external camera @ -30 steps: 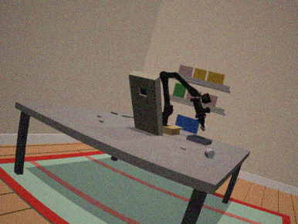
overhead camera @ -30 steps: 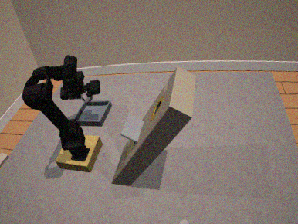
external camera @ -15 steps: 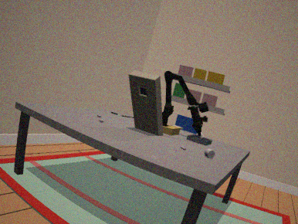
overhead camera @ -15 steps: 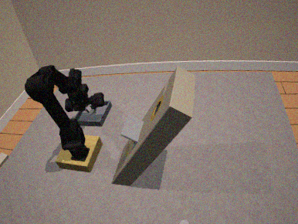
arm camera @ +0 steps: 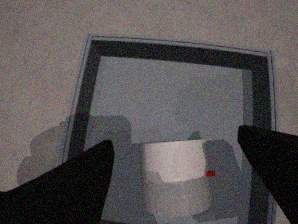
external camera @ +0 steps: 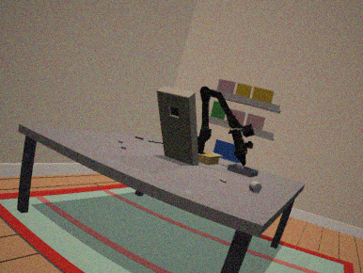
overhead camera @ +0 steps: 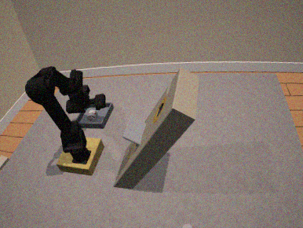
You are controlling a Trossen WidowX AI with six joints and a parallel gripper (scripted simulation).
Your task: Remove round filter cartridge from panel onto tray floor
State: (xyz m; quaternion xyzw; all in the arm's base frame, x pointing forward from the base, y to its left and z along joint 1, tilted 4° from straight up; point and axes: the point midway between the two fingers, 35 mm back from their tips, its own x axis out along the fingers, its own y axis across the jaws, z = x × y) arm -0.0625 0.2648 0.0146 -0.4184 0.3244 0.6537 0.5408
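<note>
My gripper tip is 1 cm to the left of the round filter cartridge and 1 cm above it. Also, from my gripper tip: shallow tray: 4 cm below; grey bracket: 32 cm ahead, 28 cm to the right, 13 cm above.
</note>
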